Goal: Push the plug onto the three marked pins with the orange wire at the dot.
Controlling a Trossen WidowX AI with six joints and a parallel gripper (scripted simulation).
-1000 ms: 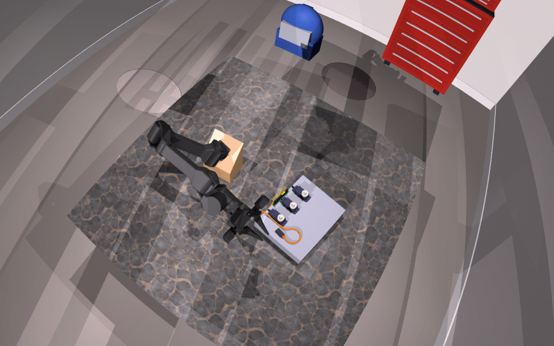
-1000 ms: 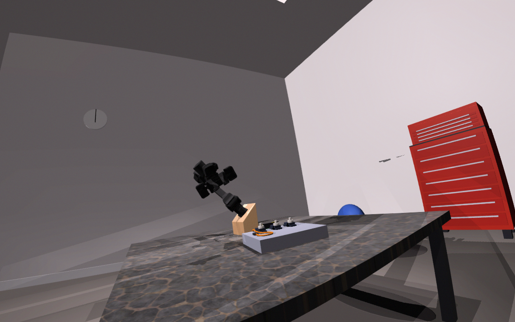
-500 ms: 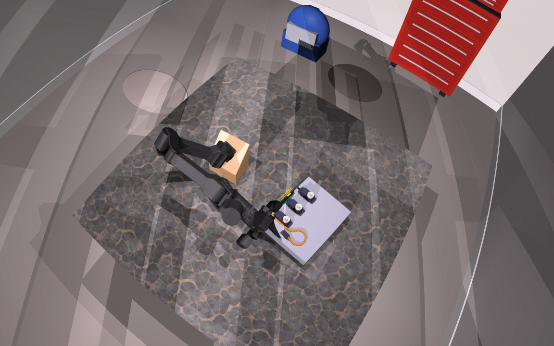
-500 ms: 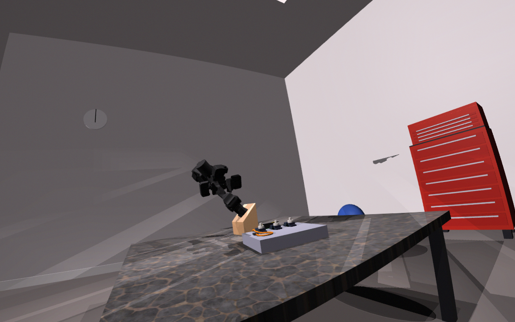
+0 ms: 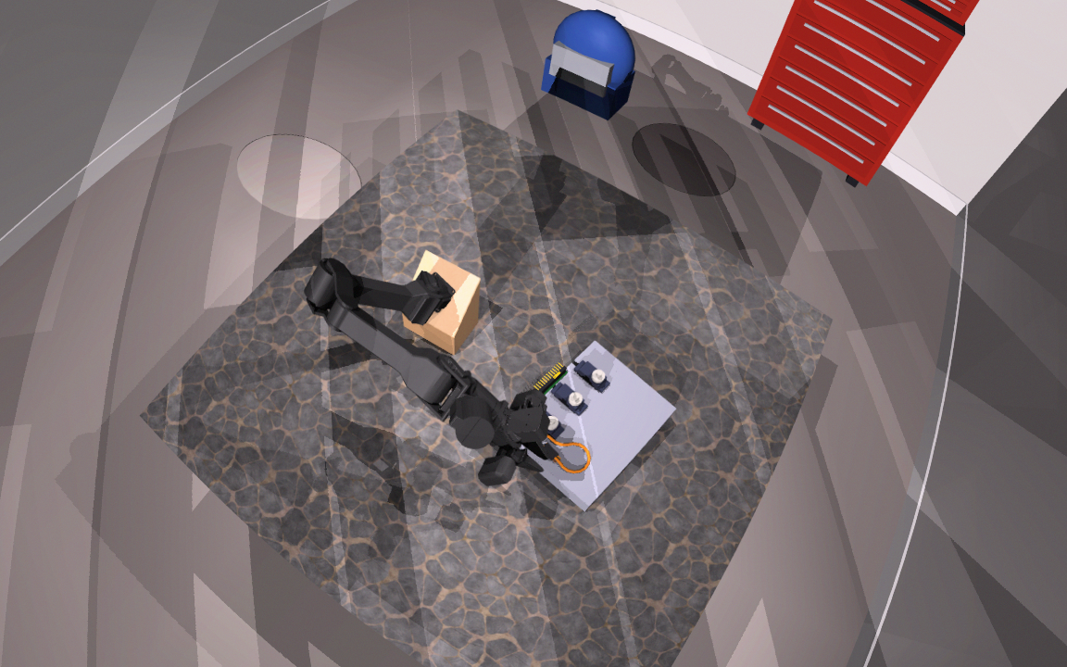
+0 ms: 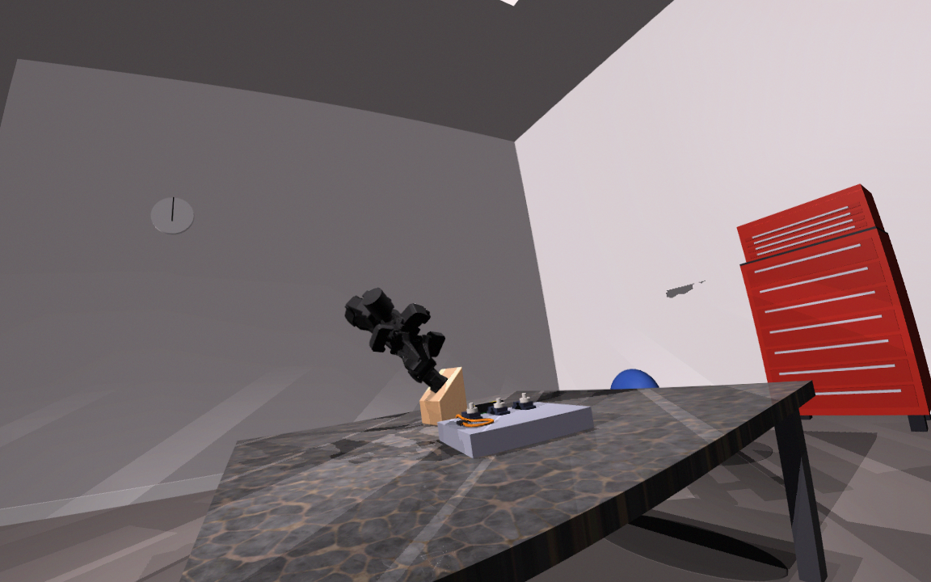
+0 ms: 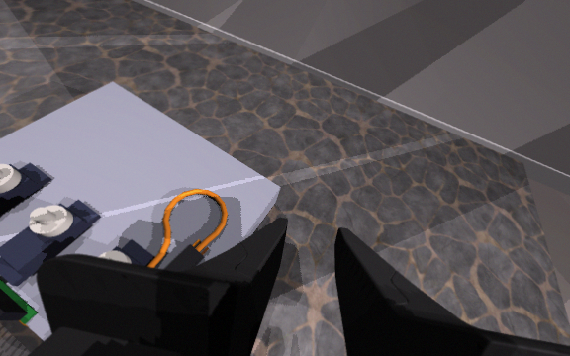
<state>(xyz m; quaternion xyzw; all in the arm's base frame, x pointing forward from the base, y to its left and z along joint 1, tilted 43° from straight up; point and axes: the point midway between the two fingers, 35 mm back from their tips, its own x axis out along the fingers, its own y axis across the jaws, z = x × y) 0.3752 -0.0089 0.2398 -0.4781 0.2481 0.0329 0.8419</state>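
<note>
Right now the yellow band is 210 mm to the left of my gripper tip, 130 mm below it and 130 mm behind it. Also, from my gripper tip: grey holder: 200 mm to the left, 180 mm below, 30 mm ahead.
</note>
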